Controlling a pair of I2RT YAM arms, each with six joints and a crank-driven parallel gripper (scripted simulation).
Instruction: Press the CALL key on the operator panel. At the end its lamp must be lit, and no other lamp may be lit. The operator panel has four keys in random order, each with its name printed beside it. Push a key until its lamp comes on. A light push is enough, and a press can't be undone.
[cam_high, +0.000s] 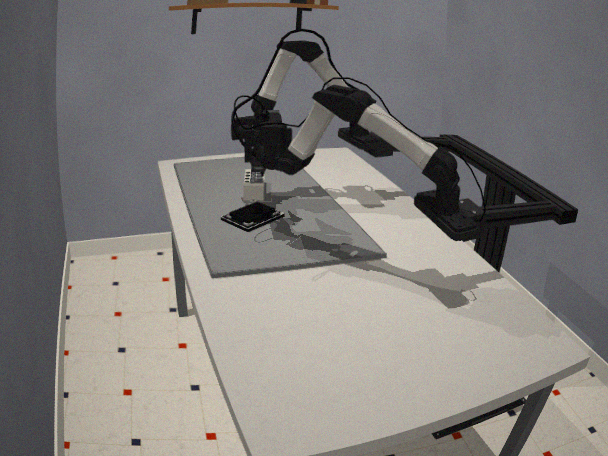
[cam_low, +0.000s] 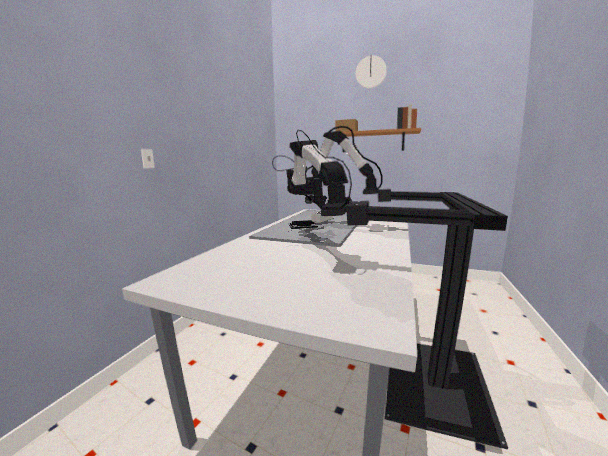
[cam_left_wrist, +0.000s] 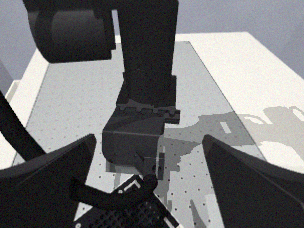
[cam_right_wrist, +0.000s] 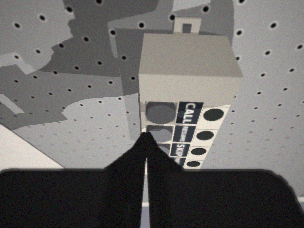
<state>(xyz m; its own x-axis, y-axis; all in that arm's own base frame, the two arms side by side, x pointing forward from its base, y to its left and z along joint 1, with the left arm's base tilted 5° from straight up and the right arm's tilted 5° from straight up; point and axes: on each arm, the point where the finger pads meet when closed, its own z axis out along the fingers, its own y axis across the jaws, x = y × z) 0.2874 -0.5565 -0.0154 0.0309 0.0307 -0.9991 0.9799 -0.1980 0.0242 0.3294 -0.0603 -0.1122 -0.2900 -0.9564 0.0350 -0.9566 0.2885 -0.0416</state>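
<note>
The operator panel lies 4 cm to the right of my right hand and 4 cm below it.
</note>
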